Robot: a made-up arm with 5 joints. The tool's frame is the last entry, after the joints.
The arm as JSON. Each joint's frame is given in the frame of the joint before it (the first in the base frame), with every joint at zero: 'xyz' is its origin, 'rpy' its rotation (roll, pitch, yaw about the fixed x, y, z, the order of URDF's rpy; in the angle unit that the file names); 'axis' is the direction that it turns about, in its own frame. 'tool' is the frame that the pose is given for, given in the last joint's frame.
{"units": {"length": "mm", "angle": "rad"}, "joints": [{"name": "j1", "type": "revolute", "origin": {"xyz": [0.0, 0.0, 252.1], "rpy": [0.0, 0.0, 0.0]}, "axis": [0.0, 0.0, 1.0]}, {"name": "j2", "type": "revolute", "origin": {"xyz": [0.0, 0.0, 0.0], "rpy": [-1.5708, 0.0, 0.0]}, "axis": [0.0, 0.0, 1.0]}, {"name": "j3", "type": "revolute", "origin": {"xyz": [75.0, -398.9, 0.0], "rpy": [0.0, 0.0, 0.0]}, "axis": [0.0, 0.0, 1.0]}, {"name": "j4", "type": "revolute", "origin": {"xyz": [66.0, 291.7, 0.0], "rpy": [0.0, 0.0, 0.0]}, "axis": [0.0, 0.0, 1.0]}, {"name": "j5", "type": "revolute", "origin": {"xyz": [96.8, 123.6, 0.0], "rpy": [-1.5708, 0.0, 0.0]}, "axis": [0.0, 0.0, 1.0]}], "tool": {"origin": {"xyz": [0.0, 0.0, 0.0], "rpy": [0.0, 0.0, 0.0]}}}
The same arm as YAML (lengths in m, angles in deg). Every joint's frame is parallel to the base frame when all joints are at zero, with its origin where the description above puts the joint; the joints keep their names.
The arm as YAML. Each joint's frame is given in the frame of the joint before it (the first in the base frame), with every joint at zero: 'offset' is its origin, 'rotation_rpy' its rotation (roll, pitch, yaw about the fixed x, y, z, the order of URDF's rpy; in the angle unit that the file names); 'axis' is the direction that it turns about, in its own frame. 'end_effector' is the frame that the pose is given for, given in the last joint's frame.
length_unit: m
angle_unit: deg
chain:
  - id: j1
    offset: [0.0, 0.0, 0.2521]
    rotation_rpy: [0.0, 0.0, 0.0]
    axis: "+z"
  - id: j2
    offset: [0.0, 0.0, 0.0]
    rotation_rpy: [0.0, 0.0, 0.0]
    axis: "+y"
  - id: j3
    offset: [0.075, 0.0, 0.3989]
    rotation_rpy: [0.0, 0.0, 0.0]
    axis: "+y"
  - id: j4
    offset: [0.066, 0.0, -0.2917]
    rotation_rpy: [0.0, 0.0, 0.0]
    axis: "+y"
  - id: j5
    offset: [0.0968, 0.0, -0.1236]
    rotation_rpy: [0.0, 0.0, 0.0]
    axis: "-z"
end_effector:
  offset: [0.0, 0.0, 0.0]
  rotation_rpy: [180.0, 0.0, 0.0]

